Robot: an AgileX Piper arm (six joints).
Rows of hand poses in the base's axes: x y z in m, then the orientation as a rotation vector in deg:
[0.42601, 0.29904, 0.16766, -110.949, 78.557, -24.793]
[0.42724, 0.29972, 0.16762, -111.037, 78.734, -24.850]
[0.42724, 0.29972, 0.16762, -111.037, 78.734, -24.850]
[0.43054, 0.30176, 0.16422, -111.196, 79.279, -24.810]
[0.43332, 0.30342, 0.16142, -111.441, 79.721, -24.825]
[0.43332, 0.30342, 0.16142, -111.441, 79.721, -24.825]
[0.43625, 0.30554, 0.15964, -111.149, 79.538, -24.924]
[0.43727, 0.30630, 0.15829, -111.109, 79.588, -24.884]
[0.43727, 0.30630, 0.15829, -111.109, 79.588, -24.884]
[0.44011, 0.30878, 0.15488, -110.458, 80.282, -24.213]
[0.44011, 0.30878, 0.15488, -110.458, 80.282, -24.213]
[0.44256, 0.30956, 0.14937, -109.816, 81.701, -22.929]
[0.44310, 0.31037, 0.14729, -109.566, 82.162, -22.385]
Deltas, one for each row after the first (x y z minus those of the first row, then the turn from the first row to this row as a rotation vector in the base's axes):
[0.00123, 0.00068, -0.00004, -0.130, 0.102, -0.106]
[0.00123, 0.00068, -0.00004, -0.130, 0.102, -0.106]
[0.00453, 0.00272, -0.00344, -0.338, 0.473, -0.401]
[0.00731, 0.00438, -0.00624, -0.617, 0.804, -0.619]
[0.00731, 0.00438, -0.00624, -0.617, 0.804, -0.619]
[0.01024, 0.00650, -0.00802, -0.414, 0.527, -0.619]
[0.01126, 0.00726, -0.00937, -0.374, 0.554, -0.652]
[0.01126, 0.00726, -0.00937, -0.374, 0.554, -0.652]
[0.01410, 0.00974, -0.01278, 0.310, 0.952, -1.106]
[0.01410, 0.00974, -0.01278, 0.310, 0.952, -1.106]
[0.01655, 0.01052, -0.01829, 1.139, 2.046, -1.851]
[0.01709, 0.01133, -0.02037, 1.499, 2.450, -2.069]

